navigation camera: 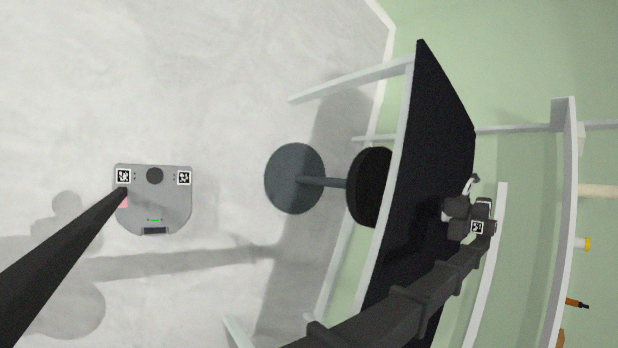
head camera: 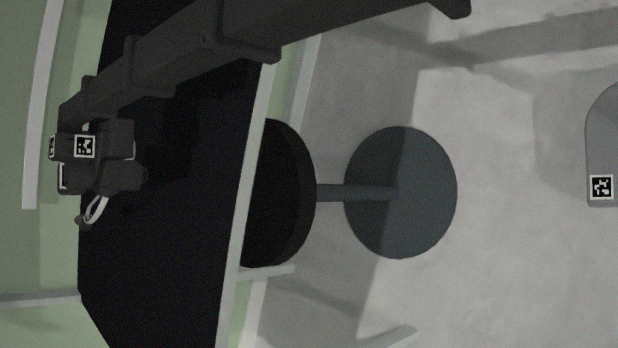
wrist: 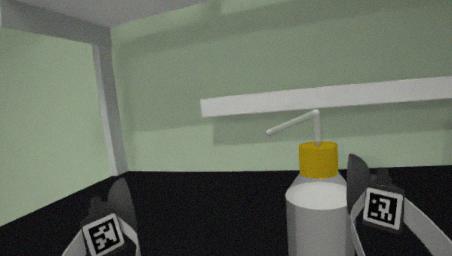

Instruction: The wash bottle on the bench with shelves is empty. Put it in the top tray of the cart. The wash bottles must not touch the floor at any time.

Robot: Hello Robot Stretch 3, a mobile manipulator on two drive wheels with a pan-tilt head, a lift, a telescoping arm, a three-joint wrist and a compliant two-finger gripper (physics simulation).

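Pixels of known places: gripper, between the fingertips: (navigation camera: 474, 200); robot's base, origin of its link: (navigation camera: 154, 174).
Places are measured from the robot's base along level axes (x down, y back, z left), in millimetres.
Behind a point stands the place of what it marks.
The wash bottle (wrist: 318, 225), translucent with a yellow cap and a bent thin spout, stands upright on the black bench top (head camera: 165, 280) {x -915, y -170, z -771 mm} (navigation camera: 435, 115) {x -915, y -282, z -806 mm} (wrist: 210, 215) in the wrist view. Its lower part is cut off by the frame's edge. My gripper (wrist: 238, 187) {x -1040, y 17, z -910 mm} is open. The bottle shows between the two fingers, close to the right finger, which overlaps its right edge; contact cannot be told. The left finger is well apart from it. In the head and navigation views the wrist hides the bottle. The cart does not show.
A round stool (head camera: 285, 200) (navigation camera: 370, 187) stands at the bench's front edge, above its round base (head camera: 425, 200) (navigation camera: 295, 192). A white rail (head camera: 35, 125) (navigation camera: 492, 270) (wrist: 325, 97) runs behind the bench. A raised shelf (navigation camera: 566, 220) (wrist: 65, 25) bears several items.
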